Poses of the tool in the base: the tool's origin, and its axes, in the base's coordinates. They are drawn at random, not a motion.
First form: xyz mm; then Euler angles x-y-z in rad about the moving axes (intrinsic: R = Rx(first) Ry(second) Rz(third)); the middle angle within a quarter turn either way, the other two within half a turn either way.
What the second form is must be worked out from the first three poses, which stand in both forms.
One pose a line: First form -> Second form
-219 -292 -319 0.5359 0.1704 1.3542 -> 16.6 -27.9 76.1 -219 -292 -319
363 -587 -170 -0.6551 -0.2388 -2.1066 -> 31.5 -25.3 -123.3 363 -587 -170
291 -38 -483 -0.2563 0.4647 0.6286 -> 3.3 30.0 33.4 291 -38 -483
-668 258 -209 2.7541 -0.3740 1.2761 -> 153.3 -15.3 -73.7 -668 258 -209
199 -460 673 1.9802 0.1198 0.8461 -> 124.6 -45.9 -18.9 199 -460 673
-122 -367 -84 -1.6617 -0.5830 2.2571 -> 96.5 47.6 -141.7 -122 -367 -84
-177 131 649 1.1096 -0.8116 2.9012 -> -72.1 5.8 132.2 -177 131 649
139 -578 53 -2.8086 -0.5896 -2.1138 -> -160.3 -33.5 121.0 139 -578 53
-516 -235 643 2.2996 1.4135 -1.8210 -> 103.0 62.3 94.8 -516 -235 643
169 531 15 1.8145 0.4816 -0.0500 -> 102.4 -3.6 27.5 169 531 15
